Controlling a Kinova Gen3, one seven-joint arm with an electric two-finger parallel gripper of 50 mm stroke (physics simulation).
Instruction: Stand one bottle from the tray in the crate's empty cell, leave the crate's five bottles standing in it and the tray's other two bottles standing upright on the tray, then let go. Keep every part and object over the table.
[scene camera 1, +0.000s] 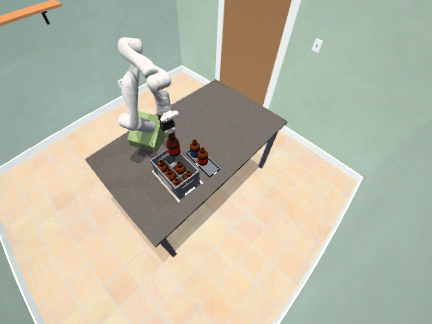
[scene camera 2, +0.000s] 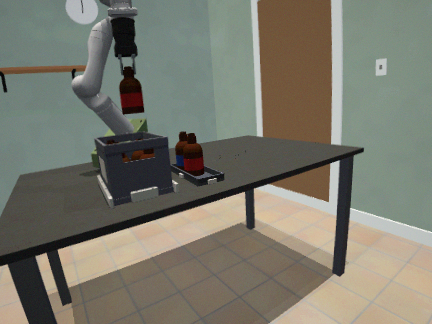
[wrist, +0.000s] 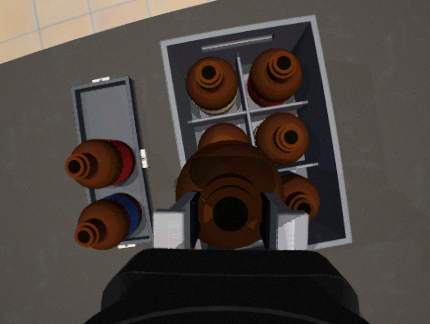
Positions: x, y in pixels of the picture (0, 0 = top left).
Scene:
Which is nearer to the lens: the brown red-labelled bottle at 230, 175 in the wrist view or the blue-labelled bottle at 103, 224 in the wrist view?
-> The brown red-labelled bottle.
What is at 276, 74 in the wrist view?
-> A red-labelled bottle.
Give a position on a blue-labelled bottle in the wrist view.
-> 300, 193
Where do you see my gripper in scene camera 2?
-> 128, 74

